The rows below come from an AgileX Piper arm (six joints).
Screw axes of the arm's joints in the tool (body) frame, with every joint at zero. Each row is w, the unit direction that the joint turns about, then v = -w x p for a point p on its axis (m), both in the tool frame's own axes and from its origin. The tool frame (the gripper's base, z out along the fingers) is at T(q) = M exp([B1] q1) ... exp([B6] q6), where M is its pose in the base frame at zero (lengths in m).
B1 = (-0.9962, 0, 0.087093, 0, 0.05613, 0)
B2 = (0, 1, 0, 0.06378, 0, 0.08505)
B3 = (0, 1, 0, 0.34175, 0, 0.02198)
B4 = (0, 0, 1, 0, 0, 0)
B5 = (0, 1, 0, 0.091, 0, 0)
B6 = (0, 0, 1, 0, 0, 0)
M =
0.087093 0 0.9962 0.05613
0 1 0 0
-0.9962 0 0.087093 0.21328
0 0 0 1
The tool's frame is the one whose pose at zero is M.
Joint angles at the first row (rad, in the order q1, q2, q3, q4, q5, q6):
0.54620, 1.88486, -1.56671, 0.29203, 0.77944, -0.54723
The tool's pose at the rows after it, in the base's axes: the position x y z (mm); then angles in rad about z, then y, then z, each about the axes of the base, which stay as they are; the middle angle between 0 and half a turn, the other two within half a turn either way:
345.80, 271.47, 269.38, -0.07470, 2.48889, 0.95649
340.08, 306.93, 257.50, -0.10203, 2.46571, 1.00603
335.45, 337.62, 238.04, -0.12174, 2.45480, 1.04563
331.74, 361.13, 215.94, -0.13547, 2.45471, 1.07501
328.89, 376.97, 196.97, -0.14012, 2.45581, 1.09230
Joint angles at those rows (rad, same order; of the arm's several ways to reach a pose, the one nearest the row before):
0.62458, 1.93720, -1.63850, 0.29291, 0.75515, -0.55813
0.69632, 2.00643, -1.69535, 0.29458, 0.71643, -0.57163
0.75373, 2.08340, -1.74210, 0.29718, 0.67273, -0.58514
0.79530, 2.15571, -1.77774, 0.29996, 0.63415, -0.59821
0.82273, 2.21150, -1.80062, 0.30294, 0.60084, -0.60311

